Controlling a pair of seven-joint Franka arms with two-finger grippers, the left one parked.
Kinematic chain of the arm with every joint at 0, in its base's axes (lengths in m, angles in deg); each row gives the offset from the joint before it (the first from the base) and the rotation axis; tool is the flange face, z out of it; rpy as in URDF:
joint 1: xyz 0 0 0.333 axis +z
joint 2: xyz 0 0 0 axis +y
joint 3: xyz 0 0 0.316 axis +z
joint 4: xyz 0.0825 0 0 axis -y
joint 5: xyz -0.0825 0 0.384 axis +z
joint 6: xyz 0 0 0 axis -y
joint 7: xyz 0.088 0 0 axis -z
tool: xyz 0 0 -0.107 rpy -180 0 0
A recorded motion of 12 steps. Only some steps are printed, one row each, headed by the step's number.
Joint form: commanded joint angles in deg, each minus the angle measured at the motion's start. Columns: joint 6, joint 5, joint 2, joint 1, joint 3, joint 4, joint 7.
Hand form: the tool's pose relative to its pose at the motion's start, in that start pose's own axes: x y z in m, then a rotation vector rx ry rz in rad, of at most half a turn. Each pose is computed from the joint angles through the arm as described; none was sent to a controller.
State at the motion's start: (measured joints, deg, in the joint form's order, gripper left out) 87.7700 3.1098 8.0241 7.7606 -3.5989 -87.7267 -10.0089
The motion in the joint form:
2: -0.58 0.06 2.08 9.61 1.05 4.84 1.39
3: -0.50 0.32 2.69 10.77 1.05 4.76 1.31
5: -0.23 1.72 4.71 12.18 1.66 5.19 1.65
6: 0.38 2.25 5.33 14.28 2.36 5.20 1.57
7: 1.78 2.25 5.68 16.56 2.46 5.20 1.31
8: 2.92 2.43 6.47 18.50 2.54 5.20 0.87
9: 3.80 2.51 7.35 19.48 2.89 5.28 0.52
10: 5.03 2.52 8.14 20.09 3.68 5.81 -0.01
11: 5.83 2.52 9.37 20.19 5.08 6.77 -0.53
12: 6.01 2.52 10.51 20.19 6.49 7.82 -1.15
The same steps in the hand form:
2: 0.0181 -0.1104 -0.0117 -0.0248 0.0254 -0.1631
3: 0.0212 -0.1227 -0.0042 -0.0224 0.0137 -0.1841
5: 0.0310 -0.1458 0.0138 -0.0002 -0.0107 -0.2122
6: 0.0321 -0.1757 0.0215 0.0055 -0.0146 -0.2613
7: 0.0327 -0.2012 0.0252 0.0006 0.0002 -0.3064
8: 0.0345 -0.2233 0.0337 -0.0002 0.0032 -0.3476
9: 0.0373 -0.2376 0.0422 -0.0001 0.0025 -0.3753
10: 0.0400 -0.2525 0.0457 0.0016 0.0172 -0.4082
11: 0.0437 -0.2680 0.0510 0.0066 0.0239 -0.4423
12: 0.0458 -0.2822 0.0555 0.0125 0.0230 -0.4767

